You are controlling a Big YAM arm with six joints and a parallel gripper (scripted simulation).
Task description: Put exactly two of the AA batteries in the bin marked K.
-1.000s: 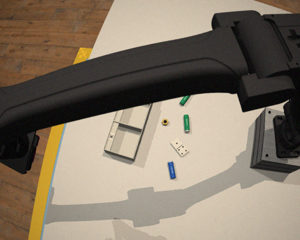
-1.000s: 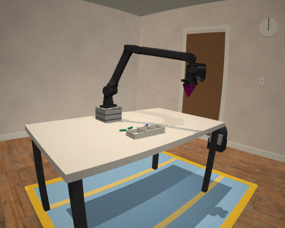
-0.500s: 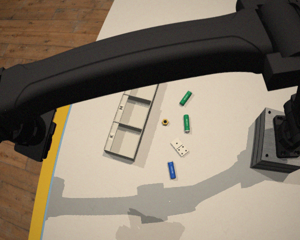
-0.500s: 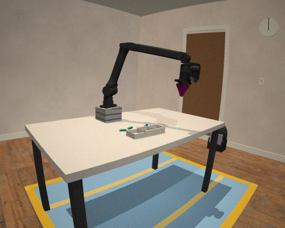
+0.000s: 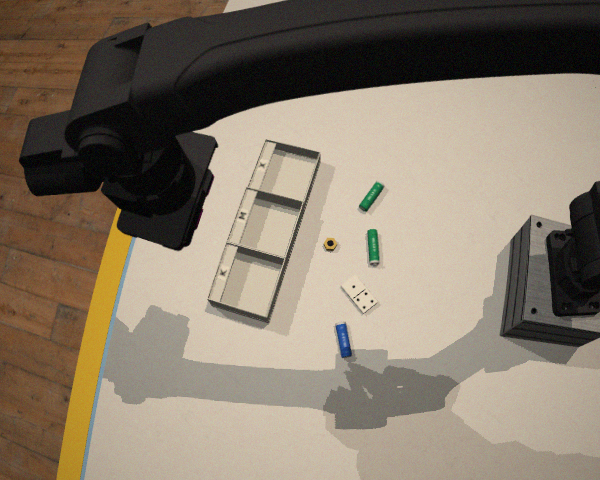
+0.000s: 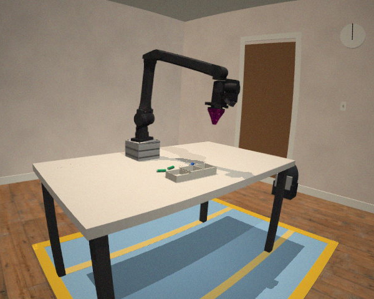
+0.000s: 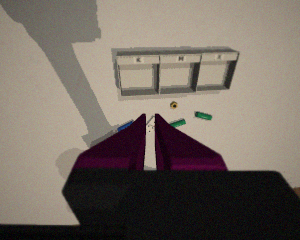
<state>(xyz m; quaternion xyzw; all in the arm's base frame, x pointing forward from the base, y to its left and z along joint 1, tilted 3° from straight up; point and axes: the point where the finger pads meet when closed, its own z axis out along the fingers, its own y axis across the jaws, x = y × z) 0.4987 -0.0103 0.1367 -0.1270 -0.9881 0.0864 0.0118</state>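
My hand is 240 mm above the bin, 80 mm to the left of it and 60 mm past it. From my hand the other things lie so: brass hex nut 250 mm below, 150 mm behind, 60 mm to the right; white domino 250 mm below, 190 mm behind, 20 mm to the left; blue AA battery 250 mm below, 170 mm behind, 80 mm to the left.
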